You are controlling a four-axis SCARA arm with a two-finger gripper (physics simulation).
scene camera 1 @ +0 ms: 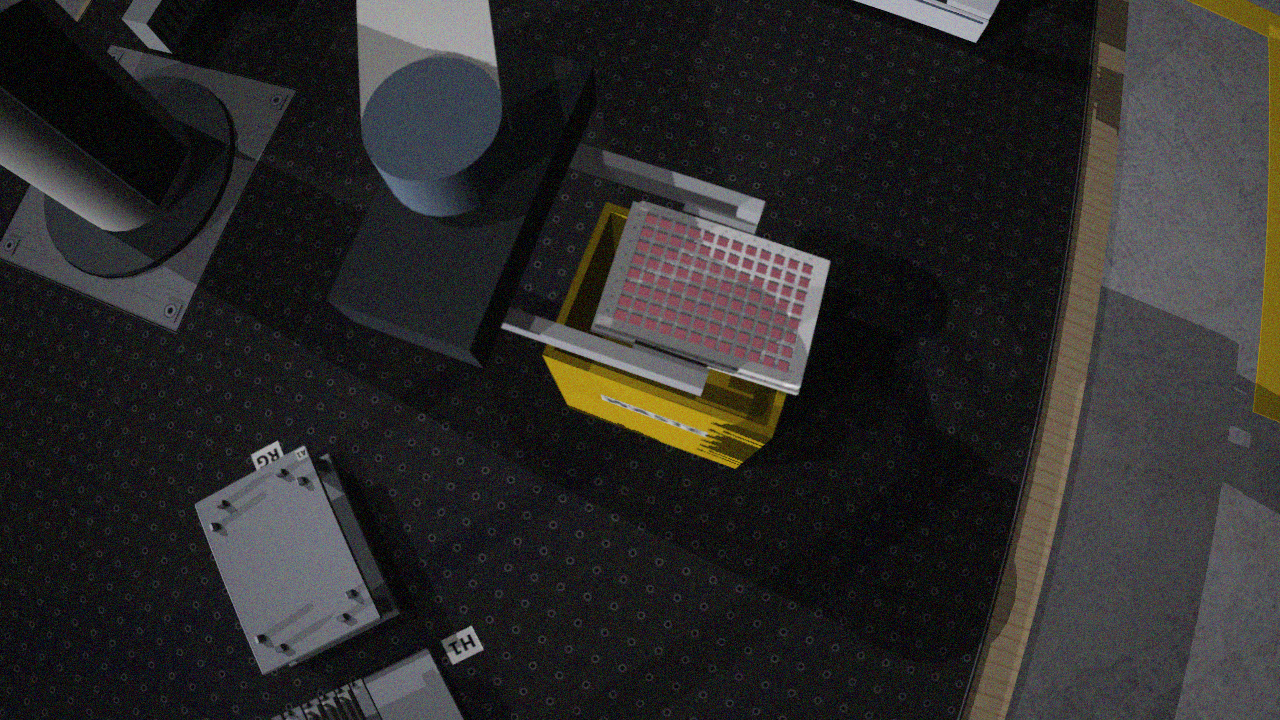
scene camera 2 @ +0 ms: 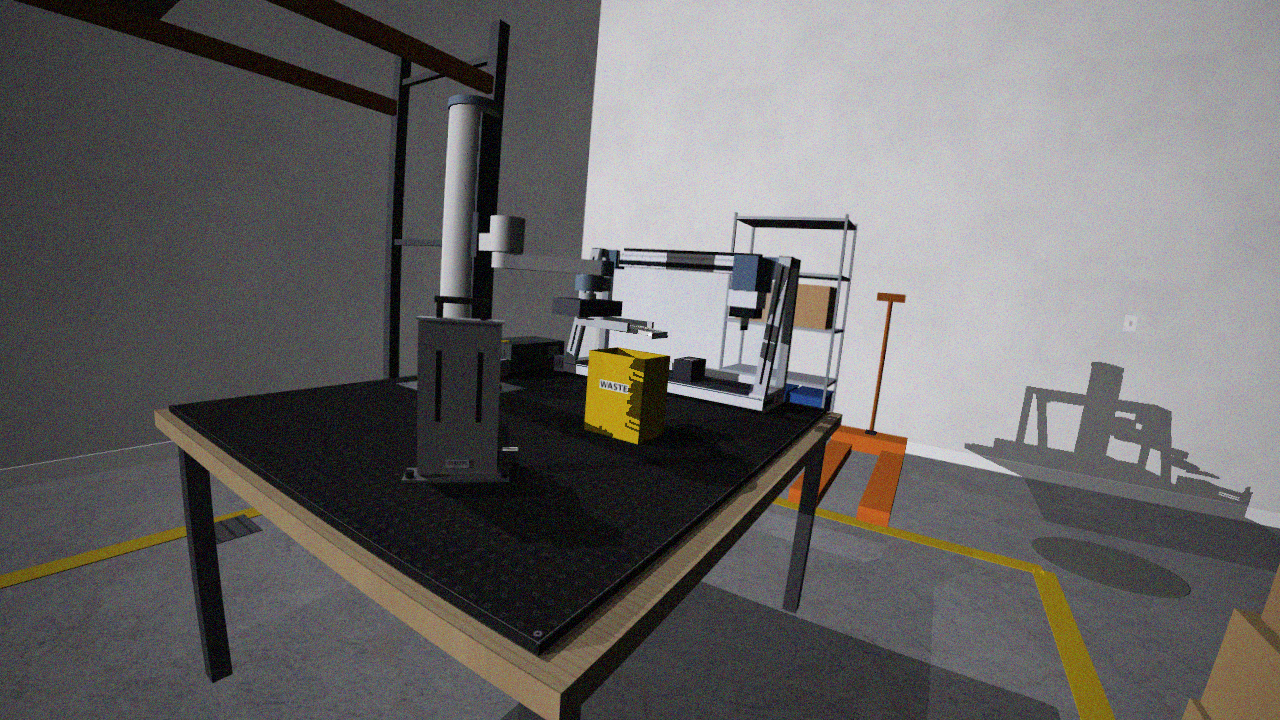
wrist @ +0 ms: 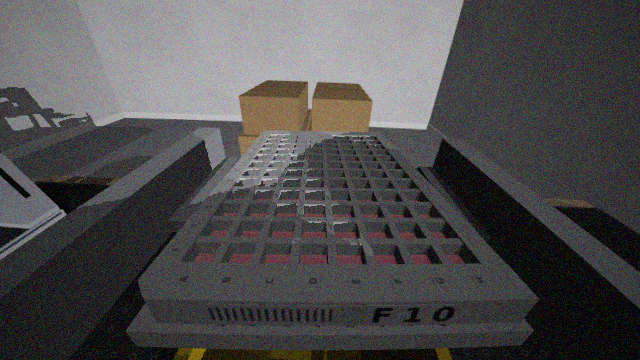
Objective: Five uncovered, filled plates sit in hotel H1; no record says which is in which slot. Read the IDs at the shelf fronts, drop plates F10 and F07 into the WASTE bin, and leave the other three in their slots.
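Frame: origin at the arm's base, x ahead, y left, z up, level; centimetres.
Where they show: gripper, between the fingertips: (scene camera 1: 734, 296) (scene camera 2: 641, 326) (wrist: 329, 152); arm's base, origin of its link: (scene camera 1: 143, 178).
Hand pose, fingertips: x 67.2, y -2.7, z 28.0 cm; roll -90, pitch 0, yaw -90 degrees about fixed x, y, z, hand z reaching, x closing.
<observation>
Each offset is from my fingertips to the top centre of the thing. "spot": to the spot under its first point.
My gripper (scene camera 1: 726, 295) (scene camera 2: 651, 329) (wrist: 329, 152) is shut on plate F10 @(dx -1.1, dy +0.1, dz +0.3 cm) (scene camera 1: 711, 291) (wrist: 320, 280), a grey plate with red-filled wells. "F10" reads on its front edge in the wrist view. The plate is level, above the yellow WASTE bin @(dx -2.6, dy +0.1, dz -6.8 cm) (scene camera 1: 657, 420) (scene camera 2: 613, 407), with a gap over the rim in scene camera 2. In scene camera 1 it covers much of the bin's opening. Hotel H1 (scene camera 1: 416, 689) (scene camera 2: 460, 394) is a grey tower, partly cut off in scene camera 1. Its slots and shelf fronts are hidden. Plate F07 cannot be made out.
A grey flat-topped stand (scene camera 1: 286, 559) with small pegs is beside the RG label @(spot: dx -36.8, dy -19.9, dz -26.7 cm) (scene camera 1: 267, 456), near the H1 label @(spot: dx -12.5, dy -29.0, dz -26.7 cm) (scene camera 1: 462, 644). The grey arm base plate (scene camera 1: 241, 134) is at upper left. A white-framed gantry machine (scene camera 2: 778, 340) stands behind the bin.
</observation>
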